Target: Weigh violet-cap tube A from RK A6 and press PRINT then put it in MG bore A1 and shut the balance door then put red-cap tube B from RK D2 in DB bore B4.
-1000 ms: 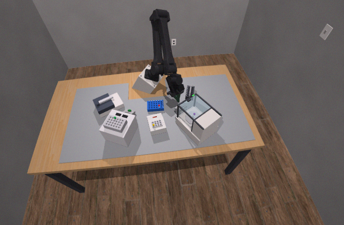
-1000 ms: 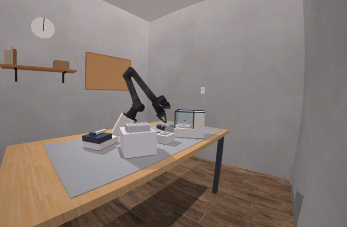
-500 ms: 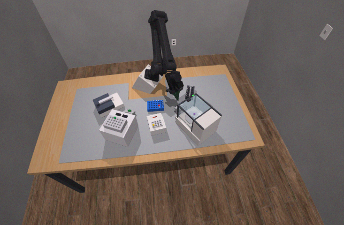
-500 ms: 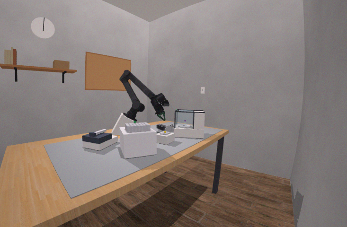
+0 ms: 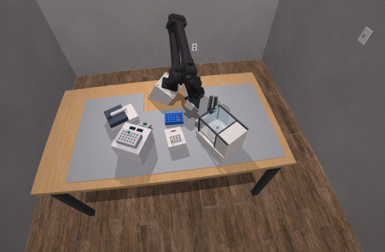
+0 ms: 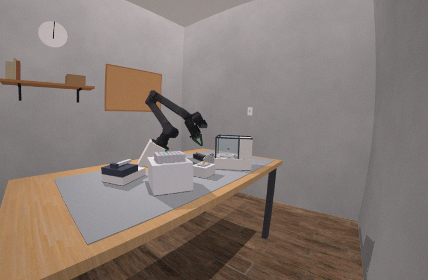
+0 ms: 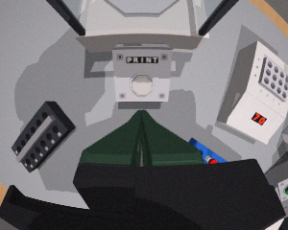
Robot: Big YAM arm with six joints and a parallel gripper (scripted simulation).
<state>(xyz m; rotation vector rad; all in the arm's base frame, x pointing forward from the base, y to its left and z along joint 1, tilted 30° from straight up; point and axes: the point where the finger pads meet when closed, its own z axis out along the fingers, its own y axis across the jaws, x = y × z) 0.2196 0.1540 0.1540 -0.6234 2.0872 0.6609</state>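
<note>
The balance door lies 12 cm ahead of my hand, 10 cm to the left of it and 7 cm above it. The rest, counted from my hand: dry block (17 cm ahead, 14 cm to the right, 11 cm below); then tube rack (16 cm to the right, 13 cm below, 1 cm behind); then magnet block (15 cm behind, 12 cm below, 11 cm to the left).
</note>
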